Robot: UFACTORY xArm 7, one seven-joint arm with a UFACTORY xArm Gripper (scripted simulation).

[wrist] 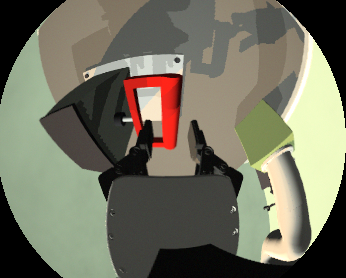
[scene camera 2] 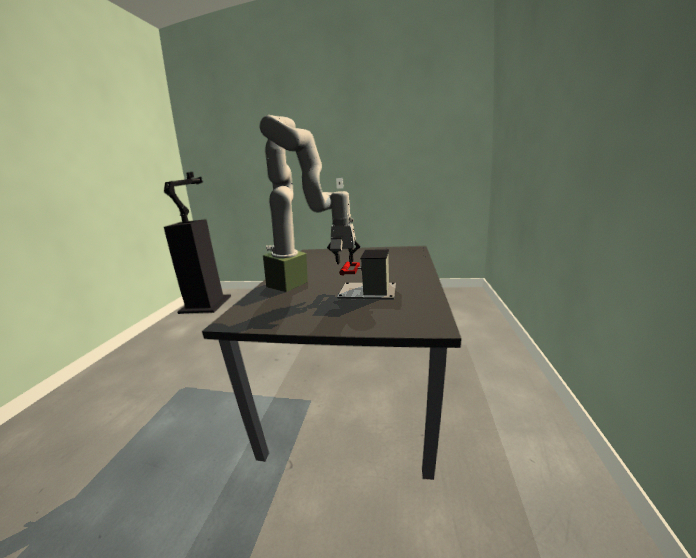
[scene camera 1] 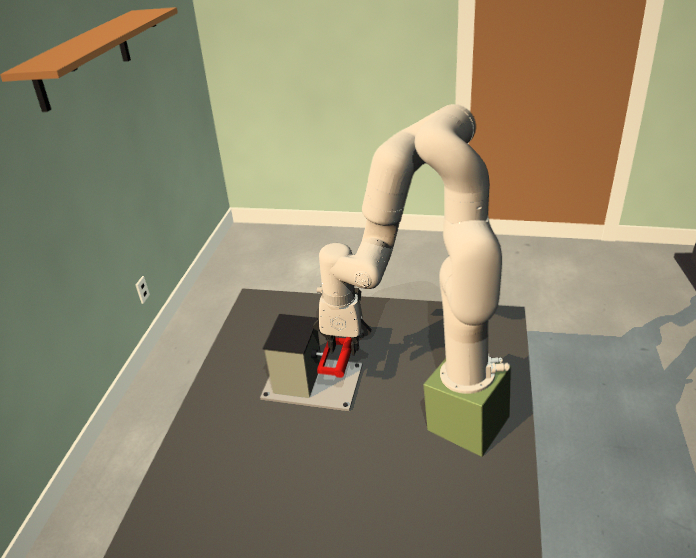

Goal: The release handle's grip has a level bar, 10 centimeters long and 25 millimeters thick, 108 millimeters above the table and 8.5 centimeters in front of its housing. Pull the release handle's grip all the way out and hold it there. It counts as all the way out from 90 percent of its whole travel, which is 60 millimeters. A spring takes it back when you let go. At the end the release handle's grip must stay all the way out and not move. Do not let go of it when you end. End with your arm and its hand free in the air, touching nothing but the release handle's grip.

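Observation:
My gripper: seen, wrist view and scene camera 2 included. Housing: seen. Baseplate: seen.

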